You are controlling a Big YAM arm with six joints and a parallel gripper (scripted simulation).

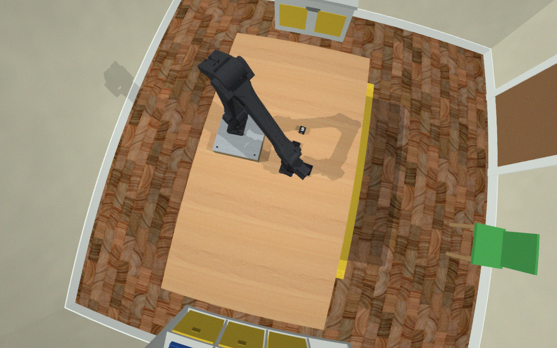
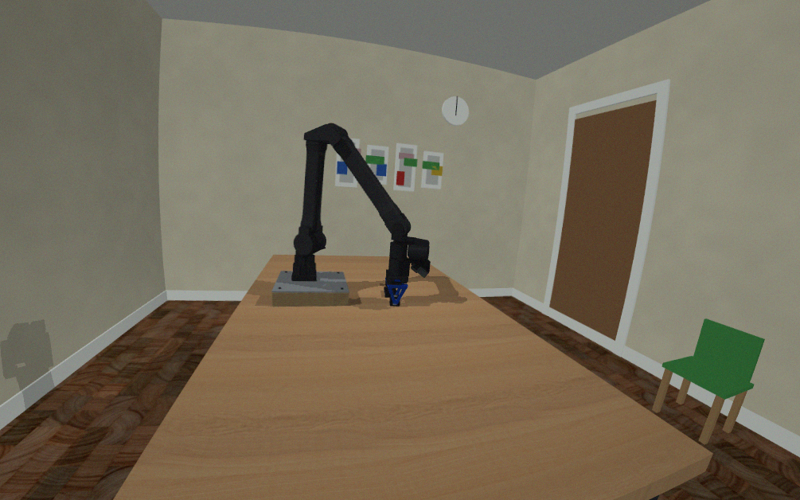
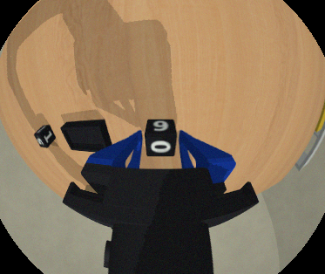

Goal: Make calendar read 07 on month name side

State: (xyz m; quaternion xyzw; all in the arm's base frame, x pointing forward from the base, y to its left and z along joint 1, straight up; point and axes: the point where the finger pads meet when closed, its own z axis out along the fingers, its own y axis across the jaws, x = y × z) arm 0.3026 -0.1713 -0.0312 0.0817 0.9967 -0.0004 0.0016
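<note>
Right now the black cube is right at my hand. Round my hand: black tray 110 mm to the left, 10 mm below, 10 mm ahead.
</note>
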